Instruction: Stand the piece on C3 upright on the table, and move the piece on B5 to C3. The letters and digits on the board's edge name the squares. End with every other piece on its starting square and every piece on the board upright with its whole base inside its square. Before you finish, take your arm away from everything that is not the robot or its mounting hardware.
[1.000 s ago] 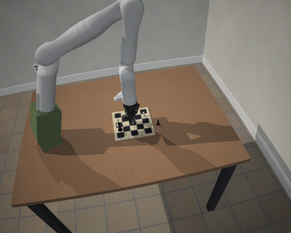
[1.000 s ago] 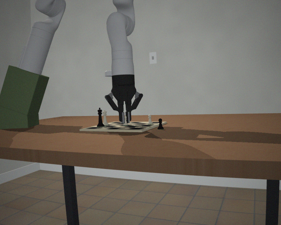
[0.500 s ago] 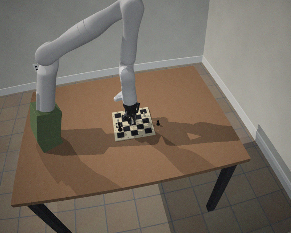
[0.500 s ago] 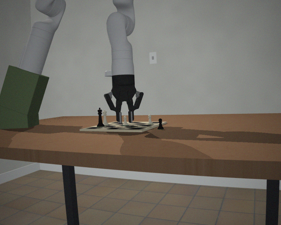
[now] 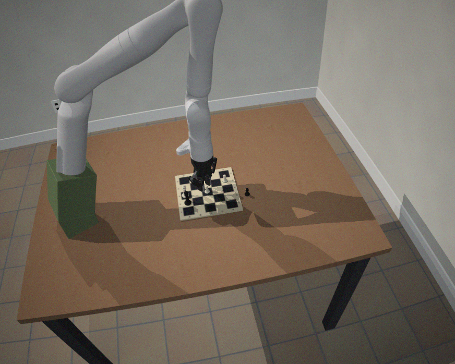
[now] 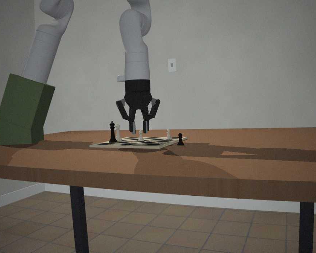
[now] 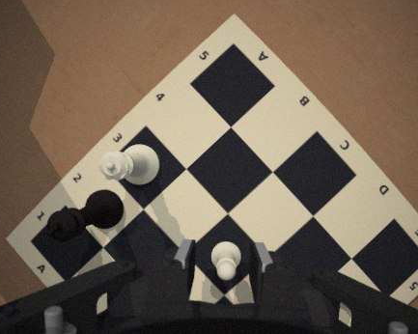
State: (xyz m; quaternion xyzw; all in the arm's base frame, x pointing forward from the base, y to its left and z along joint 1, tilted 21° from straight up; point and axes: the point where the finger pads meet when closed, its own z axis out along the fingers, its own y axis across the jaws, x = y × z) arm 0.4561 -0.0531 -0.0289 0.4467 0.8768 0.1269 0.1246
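The chessboard is 40 mm below my hand. Round my hand: tall white piece (70 mm behind, 10 mm to the left, 10 mm below); then black pawn (140 mm ahead, 60 mm to the right, 30 mm below); then black king (70 mm behind, 30 mm to the right, 10 mm below).
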